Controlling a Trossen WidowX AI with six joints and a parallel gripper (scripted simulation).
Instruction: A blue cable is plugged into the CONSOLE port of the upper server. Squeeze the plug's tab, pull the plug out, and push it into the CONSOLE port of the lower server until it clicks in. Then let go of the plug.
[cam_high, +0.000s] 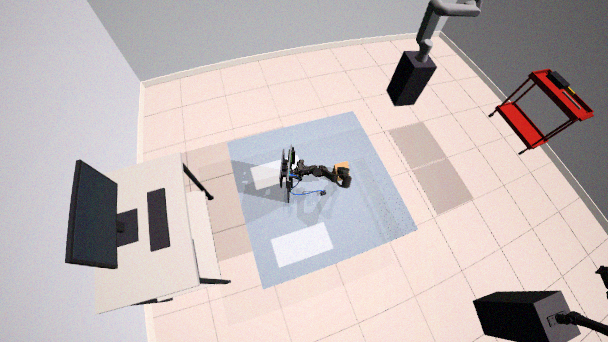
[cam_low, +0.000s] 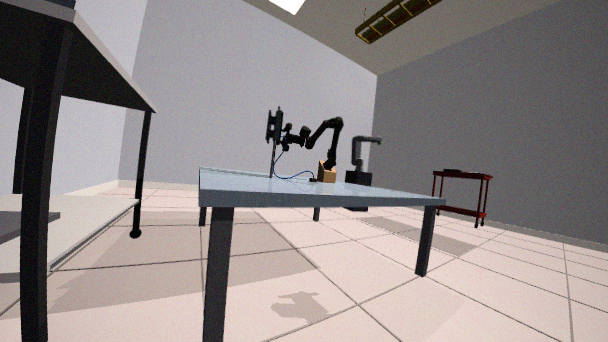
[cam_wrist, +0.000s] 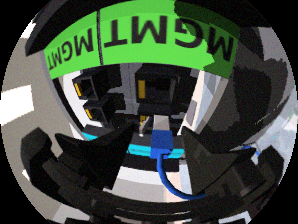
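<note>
Now: the blue plug 10 mm ahead of my gripper tip and 10 mm above it.
</note>
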